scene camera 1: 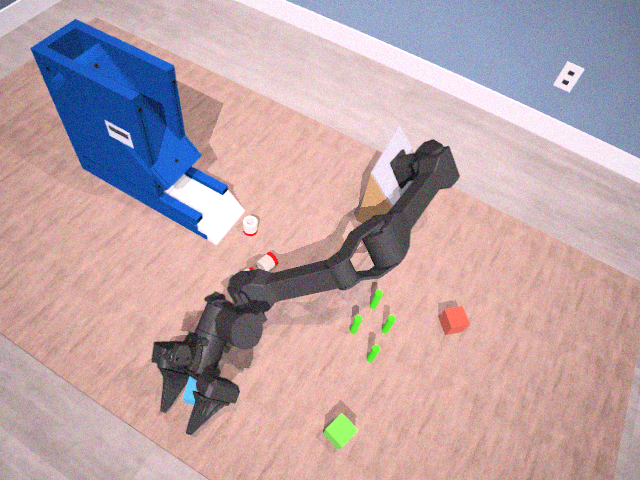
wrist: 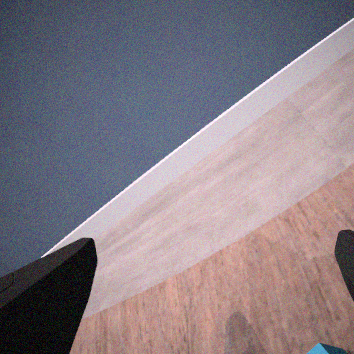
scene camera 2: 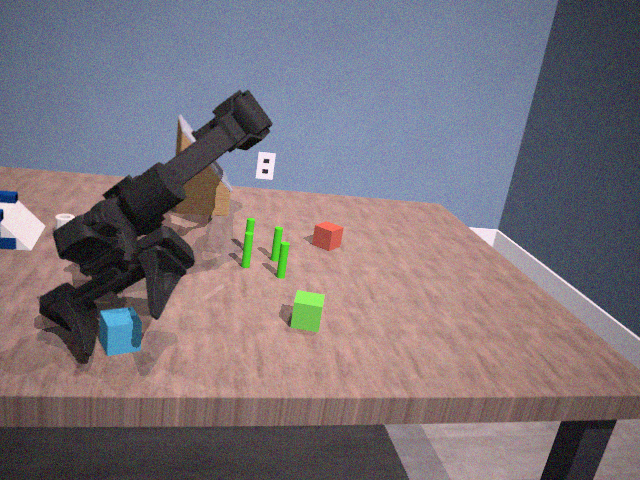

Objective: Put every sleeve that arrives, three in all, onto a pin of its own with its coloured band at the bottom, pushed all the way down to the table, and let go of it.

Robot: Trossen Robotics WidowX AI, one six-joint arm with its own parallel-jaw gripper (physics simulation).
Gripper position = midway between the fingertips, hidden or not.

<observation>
The gripper (scene camera 2: 120,336) is open and touches a blue cube (scene camera 2: 120,329). A green cube (scene camera 2: 307,310) rests on the table.
The gripper also shows in scene camera 1 (scene camera 1: 175,422) and in the wrist view (wrist: 221,249). The wrist view does not show the green cube: it is out of frame.
</observation>
